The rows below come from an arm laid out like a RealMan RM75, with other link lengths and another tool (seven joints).
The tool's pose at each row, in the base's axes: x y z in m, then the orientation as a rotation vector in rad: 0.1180, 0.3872, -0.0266, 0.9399, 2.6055, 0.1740; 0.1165, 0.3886, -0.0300, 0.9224, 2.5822, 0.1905; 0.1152, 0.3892, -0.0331, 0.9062, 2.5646, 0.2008; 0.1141, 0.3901, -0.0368, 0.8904, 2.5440, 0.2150; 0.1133, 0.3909, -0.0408, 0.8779, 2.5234, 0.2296; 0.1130, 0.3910, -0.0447, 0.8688, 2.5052, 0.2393; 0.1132, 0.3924, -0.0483, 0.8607, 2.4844, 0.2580
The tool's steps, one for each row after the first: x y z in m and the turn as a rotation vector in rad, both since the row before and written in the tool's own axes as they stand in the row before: 0.0030, -0.0006, 0.0026, -0.0220, -0.0201, -0.0053; 0.0023, -0.0011, 0.0023, -0.0161, -0.0164, -0.0064; 0.0026, -0.0009, 0.0029, -0.0195, -0.0177, -0.0050; 0.0025, -0.0009, 0.0032, -0.0191, -0.0168, -0.0027; 0.0017, -0.0012, 0.0033, -0.0144, -0.0153, -0.0016; 0.0021, 0.0001, 0.0033, -0.0208, -0.0147, 0.0011
